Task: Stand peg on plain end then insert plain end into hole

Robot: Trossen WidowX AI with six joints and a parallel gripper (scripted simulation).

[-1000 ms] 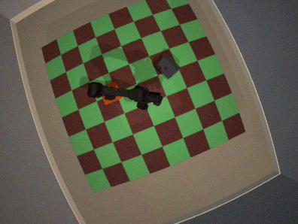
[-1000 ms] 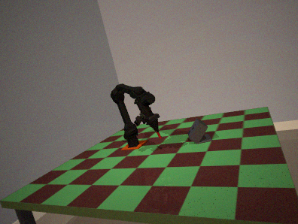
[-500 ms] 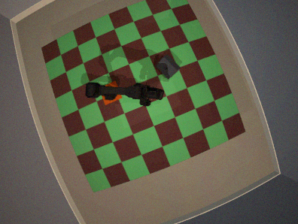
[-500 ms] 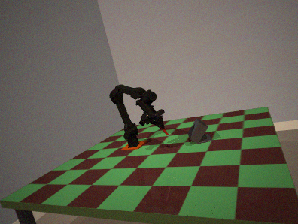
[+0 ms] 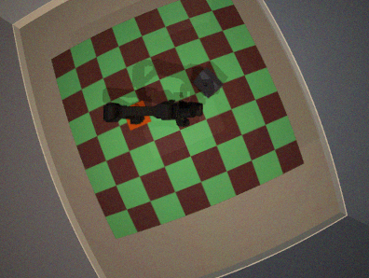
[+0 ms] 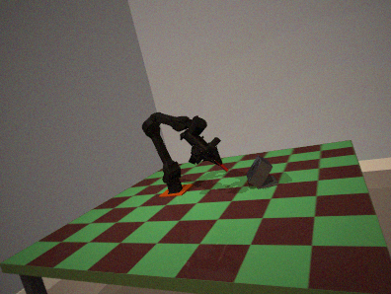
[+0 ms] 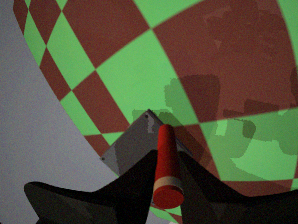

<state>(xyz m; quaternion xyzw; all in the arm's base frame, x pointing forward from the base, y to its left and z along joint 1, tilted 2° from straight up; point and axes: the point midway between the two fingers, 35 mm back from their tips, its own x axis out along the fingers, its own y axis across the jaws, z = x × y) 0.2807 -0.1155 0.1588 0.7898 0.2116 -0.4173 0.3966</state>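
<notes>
Right now the grey sloped panel is 150 mm ahead of my gripper tip, 70 mm to the left of it and 80 mm below it. From my gripper tip the other things lie so: red peg 10 mm behind, 10 mm above.
</notes>
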